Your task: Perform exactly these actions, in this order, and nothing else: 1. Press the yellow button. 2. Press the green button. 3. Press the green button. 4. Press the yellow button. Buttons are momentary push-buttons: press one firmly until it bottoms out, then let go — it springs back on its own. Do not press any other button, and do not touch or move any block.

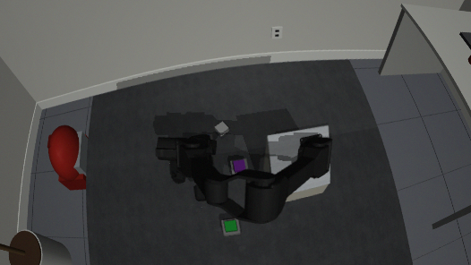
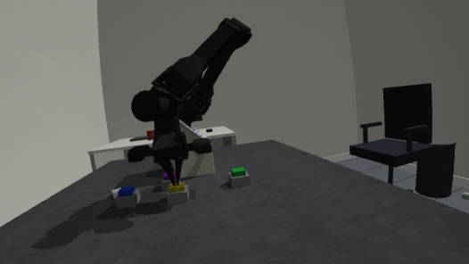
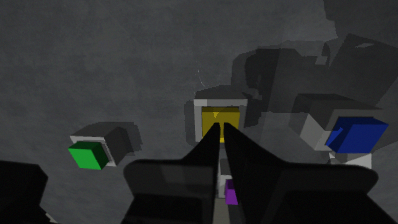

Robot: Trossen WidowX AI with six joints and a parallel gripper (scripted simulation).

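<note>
Right now the yellow button is 10 mm below my gripper tip. Also, from my gripper tip: blue button 130 mm to the right, 10 mm behind; then green button 160 mm to the left, 40 mm behind; then purple button 100 mm behind, 20 mm to the right.
</note>
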